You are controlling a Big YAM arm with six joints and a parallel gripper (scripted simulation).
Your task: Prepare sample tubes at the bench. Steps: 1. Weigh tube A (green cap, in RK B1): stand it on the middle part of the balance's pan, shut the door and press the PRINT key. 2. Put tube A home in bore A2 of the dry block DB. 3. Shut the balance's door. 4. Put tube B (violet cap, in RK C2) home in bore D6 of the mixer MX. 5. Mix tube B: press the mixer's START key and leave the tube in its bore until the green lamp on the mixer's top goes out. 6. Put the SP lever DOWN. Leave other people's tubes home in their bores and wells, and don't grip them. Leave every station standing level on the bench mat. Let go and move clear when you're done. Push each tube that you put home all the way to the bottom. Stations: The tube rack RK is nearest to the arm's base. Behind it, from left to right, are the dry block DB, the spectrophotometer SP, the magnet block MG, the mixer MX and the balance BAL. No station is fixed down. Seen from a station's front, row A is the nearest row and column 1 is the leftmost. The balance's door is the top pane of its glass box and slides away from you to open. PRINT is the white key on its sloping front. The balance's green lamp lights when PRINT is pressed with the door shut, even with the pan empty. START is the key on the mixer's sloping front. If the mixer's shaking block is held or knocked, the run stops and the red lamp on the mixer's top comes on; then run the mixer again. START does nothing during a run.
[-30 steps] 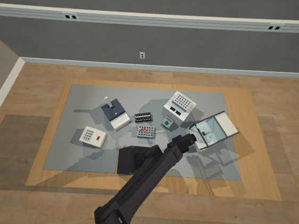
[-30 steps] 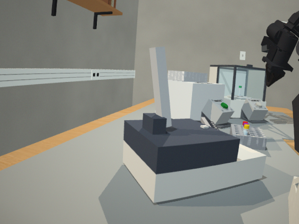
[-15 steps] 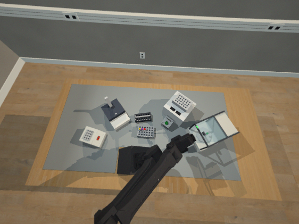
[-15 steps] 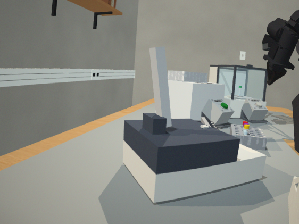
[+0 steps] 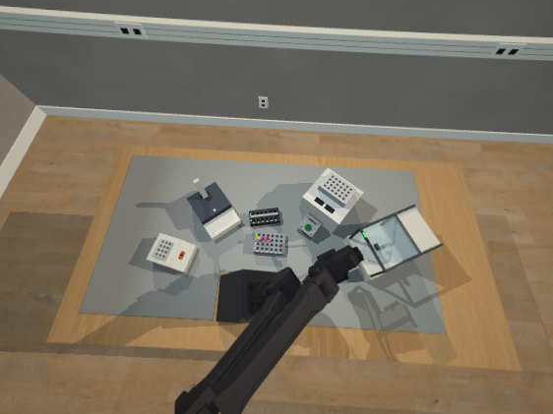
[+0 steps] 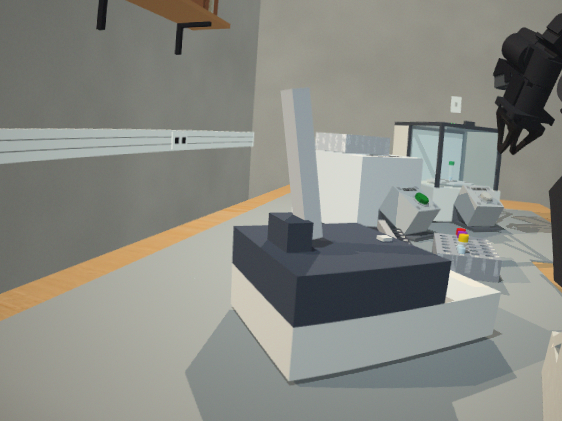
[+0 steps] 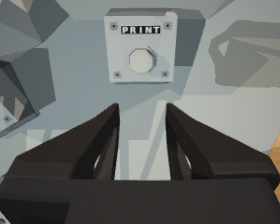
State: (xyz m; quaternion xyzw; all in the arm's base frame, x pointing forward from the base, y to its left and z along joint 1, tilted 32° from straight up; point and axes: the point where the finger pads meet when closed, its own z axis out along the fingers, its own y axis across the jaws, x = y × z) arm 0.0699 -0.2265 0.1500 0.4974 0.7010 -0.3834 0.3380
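My hand is 5 cm short of the balance door, 16 cm to the left of it and 4 cm below it. The rest, counted from my hand: eight-sided pan: 6 cm ahead, 19 cm to the right, 9 cm below; print key: 2 cm ahead, 5 cm to the right, 10 cm below; green start key: 18 cm ahead, 7 cm to the left, 10 cm below.
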